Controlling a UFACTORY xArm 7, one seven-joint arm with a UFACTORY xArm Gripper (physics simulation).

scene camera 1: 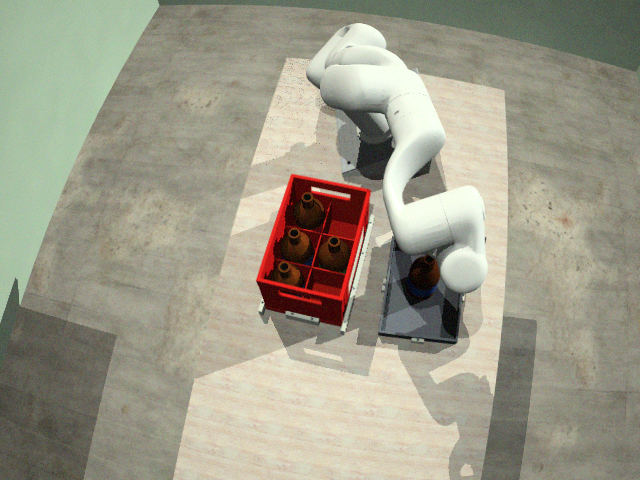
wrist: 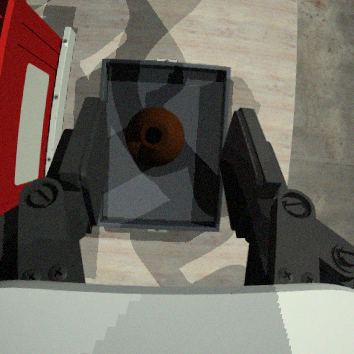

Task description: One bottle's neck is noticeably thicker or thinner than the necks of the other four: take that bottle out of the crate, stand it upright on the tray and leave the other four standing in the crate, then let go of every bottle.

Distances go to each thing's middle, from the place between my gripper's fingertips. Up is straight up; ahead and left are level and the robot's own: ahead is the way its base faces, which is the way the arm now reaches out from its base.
The brown bottle (scene camera 1: 423,277) is 24 cm below my hand and 1 cm to the right of it.
